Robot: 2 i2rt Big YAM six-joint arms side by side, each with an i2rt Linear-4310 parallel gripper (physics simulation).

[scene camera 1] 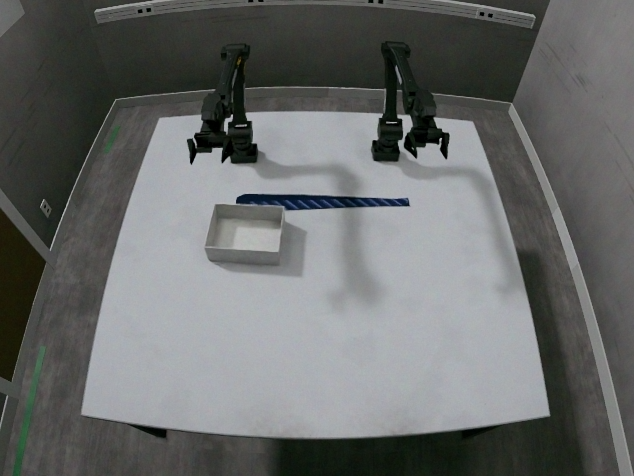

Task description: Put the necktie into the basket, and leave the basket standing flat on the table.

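Observation:
A blue striped necktie (332,201) lies stretched from left to right on the table, its wide end at the left and its narrow end at the right. A light grey open basket (243,256) stands flat on the table in front of the tie's wide end and hides part of its lower edge; its inside shows no tie. My left gripper (428,151), at the right of the picture, is open and empty, behind and right of the tie's narrow end. My right gripper (207,156), at the left, is open and empty, behind and left of the tie's wide end.
The white table (317,358) bears both arm bases, the right arm's base (243,153) and the left arm's base (385,152), behind the tie. Shadows of the arms fall across the table. Walls stand behind and at both sides.

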